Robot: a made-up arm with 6 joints.
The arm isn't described. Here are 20 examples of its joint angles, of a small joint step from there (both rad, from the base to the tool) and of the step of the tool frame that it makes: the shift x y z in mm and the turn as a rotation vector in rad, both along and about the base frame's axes.
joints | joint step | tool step
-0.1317 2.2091 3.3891 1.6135 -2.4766 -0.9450 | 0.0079 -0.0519 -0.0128 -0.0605 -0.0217 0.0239 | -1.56 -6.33 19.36 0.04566 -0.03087 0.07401
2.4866 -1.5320 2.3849 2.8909 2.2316 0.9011 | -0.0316 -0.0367 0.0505 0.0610 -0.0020 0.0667 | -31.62 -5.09 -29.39 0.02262 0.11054 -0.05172
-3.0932 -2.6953 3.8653 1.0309 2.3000 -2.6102 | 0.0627 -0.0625 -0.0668 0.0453 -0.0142 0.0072 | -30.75 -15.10 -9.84 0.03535 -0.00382 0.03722
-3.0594 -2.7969 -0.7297 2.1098 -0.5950 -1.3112 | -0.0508 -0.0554 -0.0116 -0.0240 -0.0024 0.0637 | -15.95 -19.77 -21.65 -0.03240 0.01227 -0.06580
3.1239 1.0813 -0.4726 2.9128 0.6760 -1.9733 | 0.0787 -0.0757 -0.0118 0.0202 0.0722 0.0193 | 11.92 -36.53 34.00 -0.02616 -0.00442 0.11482
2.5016 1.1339 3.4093 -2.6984 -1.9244 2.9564 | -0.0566 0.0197 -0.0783 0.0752 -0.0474 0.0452 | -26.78 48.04 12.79 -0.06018 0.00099 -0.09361
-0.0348 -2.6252 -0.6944 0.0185 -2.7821 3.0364 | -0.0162 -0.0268 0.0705 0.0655 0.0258 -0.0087 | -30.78 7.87 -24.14 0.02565 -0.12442 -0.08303
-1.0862 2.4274 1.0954 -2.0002 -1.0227 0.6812 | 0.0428 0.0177 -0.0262 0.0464 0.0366 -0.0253 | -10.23 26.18 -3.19 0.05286 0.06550 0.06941
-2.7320 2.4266 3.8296 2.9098 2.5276 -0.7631 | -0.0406 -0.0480 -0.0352 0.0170 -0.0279 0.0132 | -24.47 4.24 15.15 -0.01363 0.03951 -0.04661
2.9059 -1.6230 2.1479 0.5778 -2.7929 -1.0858 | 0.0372 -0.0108 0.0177 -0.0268 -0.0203 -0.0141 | -4.51 29.84 -8.72 0.02221 0.00929 0.04095
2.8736 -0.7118 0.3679 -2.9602 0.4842 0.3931 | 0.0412 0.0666 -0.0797 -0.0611 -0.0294 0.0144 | -48.83 14.84 -5.00 -0.04508 -0.11053 0.08776
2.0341 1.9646 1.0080 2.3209 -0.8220 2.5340 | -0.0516 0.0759 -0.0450 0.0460 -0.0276 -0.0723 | 46.05 -24.78 -68.47 -0.06423 -0.01196 -0.04439
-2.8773 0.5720 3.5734 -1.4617 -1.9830 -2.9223 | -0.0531 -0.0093 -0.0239 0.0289 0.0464 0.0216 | 1.54 1.48 6.46 -0.02870 0.00432 -0.01303
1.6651 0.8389 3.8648 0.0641 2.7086 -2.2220 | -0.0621 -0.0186 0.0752 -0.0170 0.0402 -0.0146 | 1.54 -16.71 -23.12 0.13363 0.00428 -0.06983
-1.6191 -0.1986 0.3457 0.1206 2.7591 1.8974 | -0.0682 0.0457 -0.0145 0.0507 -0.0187 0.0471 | -14.35 -17.23 -6.82 0.07553 -0.01010 -0.08956
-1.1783 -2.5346 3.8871 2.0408 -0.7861 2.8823 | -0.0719 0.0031 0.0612 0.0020 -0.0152 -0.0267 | -5.38 5.85 19.07 -0.07078 -0.04484 -0.07391
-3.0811 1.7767 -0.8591 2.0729 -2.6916 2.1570 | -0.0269 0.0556 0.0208 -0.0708 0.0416 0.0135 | 11.01 16.28 -21.63 0.05972 -0.05623 -0.09614
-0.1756 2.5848 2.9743 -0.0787 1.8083 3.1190 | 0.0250 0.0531 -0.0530 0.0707 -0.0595 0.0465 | -7.68 15.12 -37.05 -0.01576 0.17229 -0.03577
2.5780 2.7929 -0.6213 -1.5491 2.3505 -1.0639 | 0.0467 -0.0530 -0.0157 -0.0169 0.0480 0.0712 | -10.97 10.10 -1.75 0.04019 -0.03753 0.11088
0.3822 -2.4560 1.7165 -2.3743 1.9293 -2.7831 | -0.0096 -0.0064 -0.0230 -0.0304 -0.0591 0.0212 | -0.95 8.95 0.77 0.03036 -0.00180 -0.07006
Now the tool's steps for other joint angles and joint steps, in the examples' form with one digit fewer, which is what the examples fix.
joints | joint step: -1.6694 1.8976 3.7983 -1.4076 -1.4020 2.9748 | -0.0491 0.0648 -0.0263 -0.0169 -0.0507 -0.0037
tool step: -24.2 -19.6 -33.2 0.1082 0.0395 -0.0462
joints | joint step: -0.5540 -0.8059 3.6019 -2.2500 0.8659 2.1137 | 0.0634 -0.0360 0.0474 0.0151 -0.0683 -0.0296
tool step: -13.2 -35.0 -29.3 -0.0391 -0.1425 0.0482
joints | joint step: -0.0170 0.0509 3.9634 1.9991 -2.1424 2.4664 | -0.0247 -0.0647 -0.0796 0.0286 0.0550 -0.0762
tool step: -35.1 8.6 4.2 0.1022 -0.0235 -0.0337
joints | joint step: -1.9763 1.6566 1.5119 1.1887 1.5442 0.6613 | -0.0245 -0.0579 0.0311 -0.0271 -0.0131 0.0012
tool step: -18.2 18.6 57.5 -0.0882 0.0110 -0.0397
